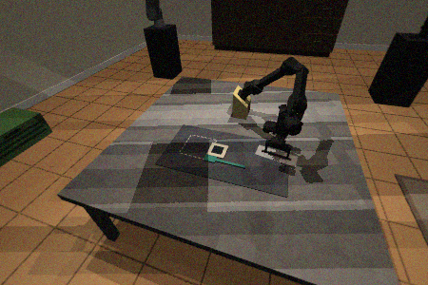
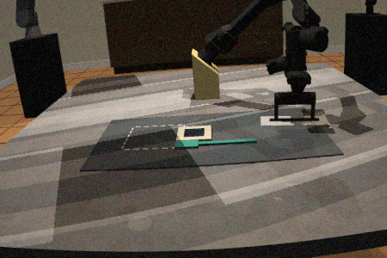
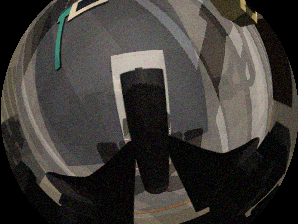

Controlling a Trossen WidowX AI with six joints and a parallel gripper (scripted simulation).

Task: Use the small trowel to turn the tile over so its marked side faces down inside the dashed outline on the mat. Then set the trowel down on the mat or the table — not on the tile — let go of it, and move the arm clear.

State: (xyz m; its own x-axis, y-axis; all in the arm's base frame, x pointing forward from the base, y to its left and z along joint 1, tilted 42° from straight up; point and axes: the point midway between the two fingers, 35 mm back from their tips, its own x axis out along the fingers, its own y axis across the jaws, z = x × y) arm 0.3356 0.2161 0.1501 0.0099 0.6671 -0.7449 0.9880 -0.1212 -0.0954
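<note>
Right now the white flat tool is 20 mm to the right of my gripper tip and 30 mm below it. Round my gripper tip: cream tile (60 mm ahead, 300 mm to the right, 60 mm below); dark mat (60 mm ahead, 260 mm to the right, 80 mm below); green trowel (120 mm ahead, 260 mm to the right, 60 mm below).
</note>
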